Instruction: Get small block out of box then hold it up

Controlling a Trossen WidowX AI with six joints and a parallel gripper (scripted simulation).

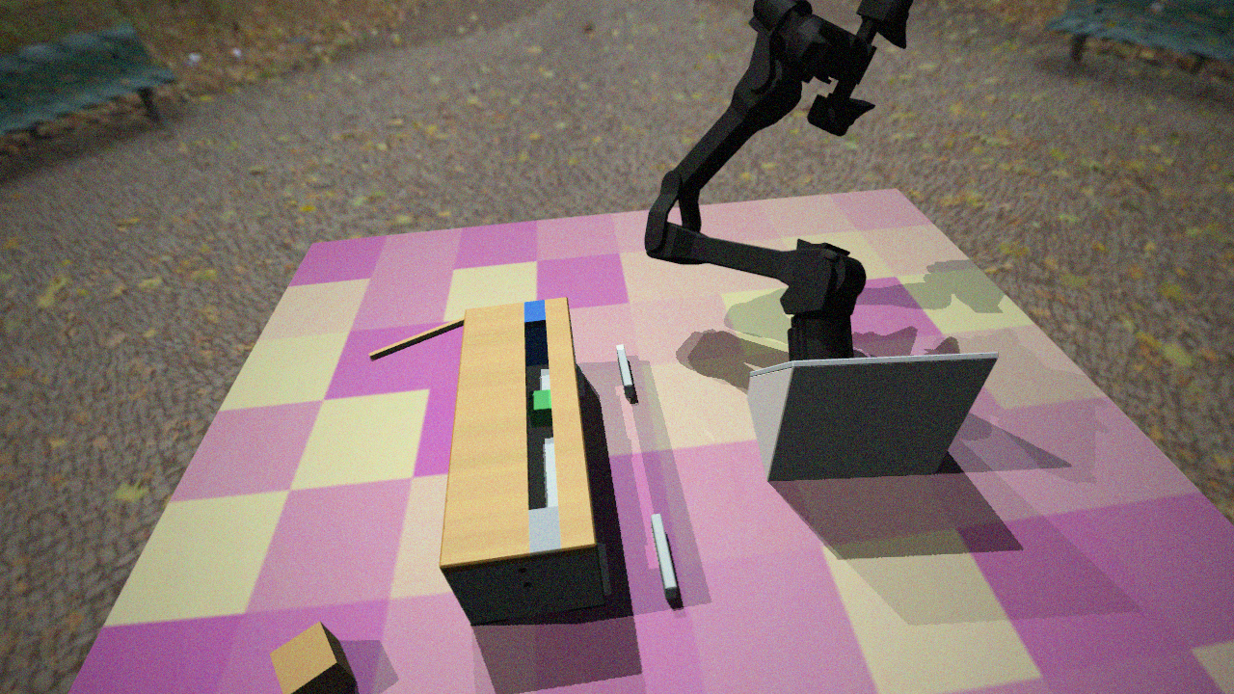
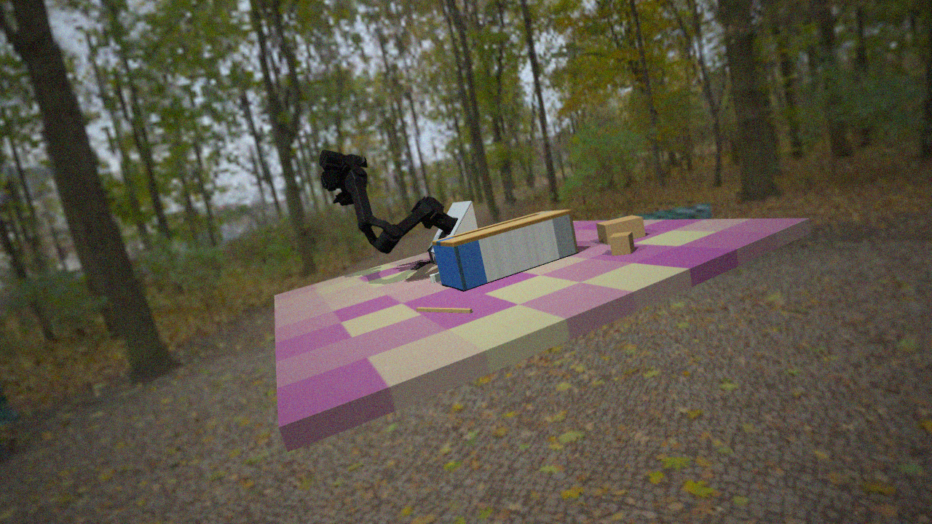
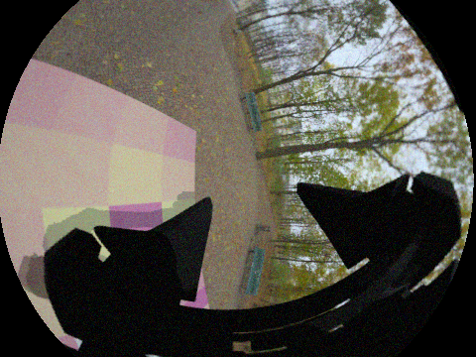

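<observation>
Right now the green block is 50 cm ahead of my gripper tip, 39 cm to the left of it and 25 cm below it. Also, from my gripper tip: long box: 49 cm ahead, 41 cm to the left, 28 cm below; then tan cube: 72 cm ahead, 66 cm to the left, 32 cm below; then thin wooden stick: 75 cm ahead, 34 cm below, 14 cm to the left.
</observation>
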